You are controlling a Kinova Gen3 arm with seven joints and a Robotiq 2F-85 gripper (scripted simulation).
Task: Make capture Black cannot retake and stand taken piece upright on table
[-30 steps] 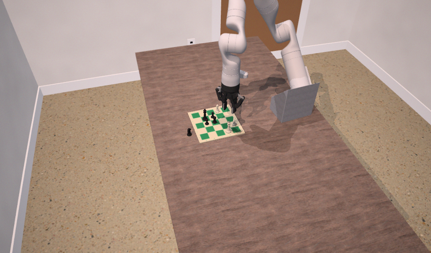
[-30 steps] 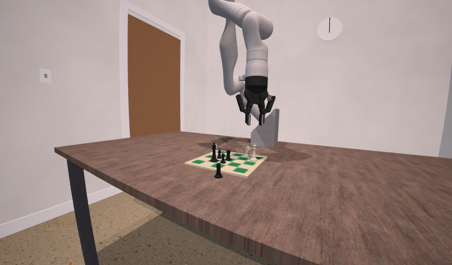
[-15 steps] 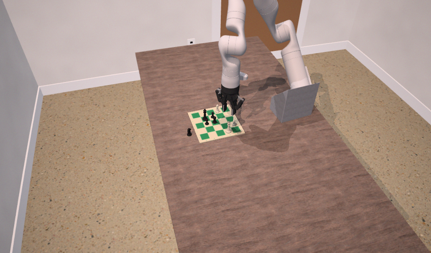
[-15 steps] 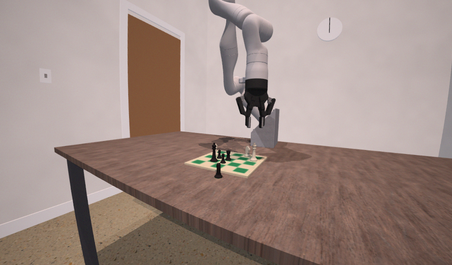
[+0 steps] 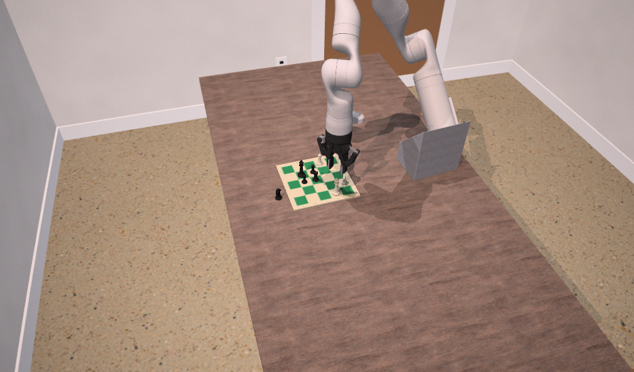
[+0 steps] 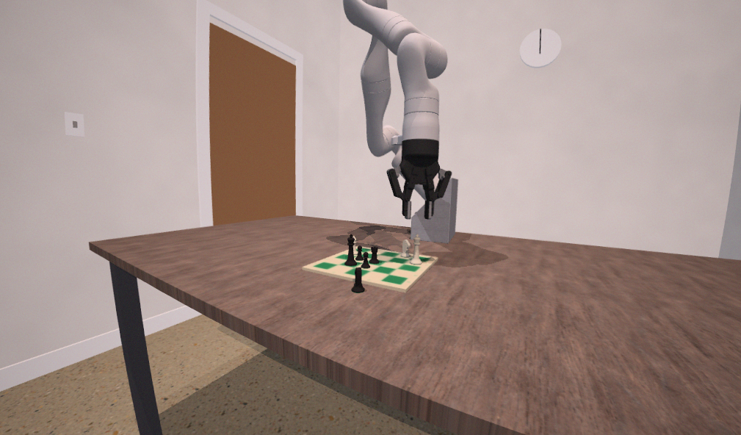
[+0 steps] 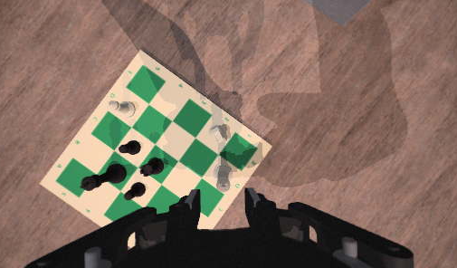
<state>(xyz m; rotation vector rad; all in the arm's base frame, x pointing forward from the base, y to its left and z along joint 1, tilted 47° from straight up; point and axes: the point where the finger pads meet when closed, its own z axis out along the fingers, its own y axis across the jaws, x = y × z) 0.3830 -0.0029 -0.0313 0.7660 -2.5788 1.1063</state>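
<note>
My hand is 12 cm above the cream chessboard, 8 cm to the left of it and 3 cm short of it. The rest, counted from my hand: white pawn 15 cm to the right, 9 cm below, 1 cm behind; black king 12 cm to the right, 8 cm below, 7 cm ahead.
</note>
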